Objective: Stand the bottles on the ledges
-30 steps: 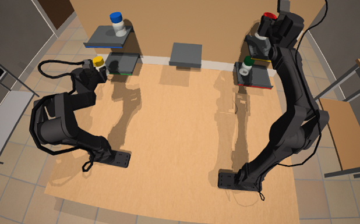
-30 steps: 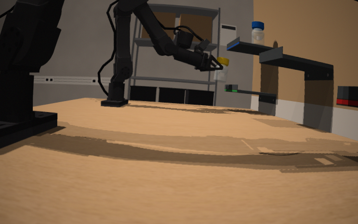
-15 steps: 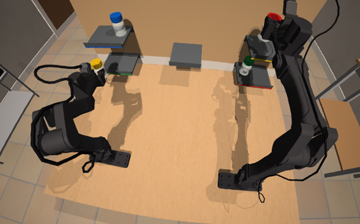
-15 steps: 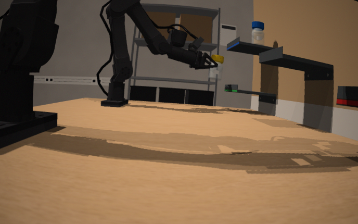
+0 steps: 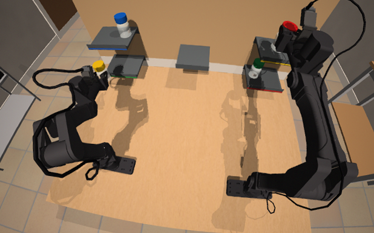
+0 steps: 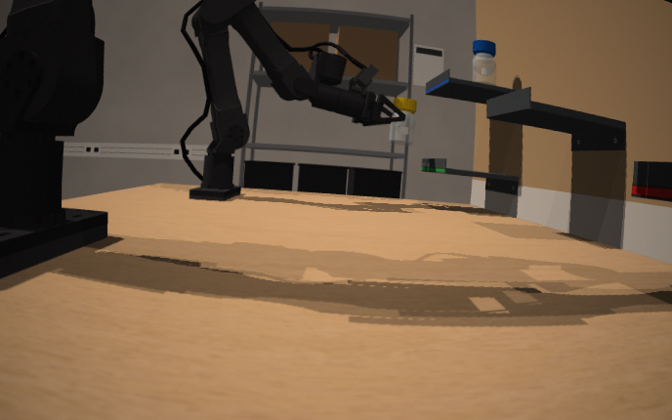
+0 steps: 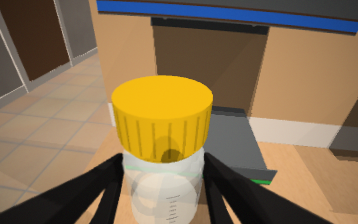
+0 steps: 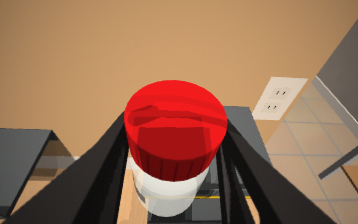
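Now: the green-capped bottle 320 mm below my right hand and 120 mm ahead of it. From my right hand the other things lie so: blue-capped bottle (670 mm to the left, 120 mm below, 70 mm ahead); then yellow-capped bottle (760 mm to the left, 270 mm below, 100 mm behind); then red-capped bottle (40 mm below).
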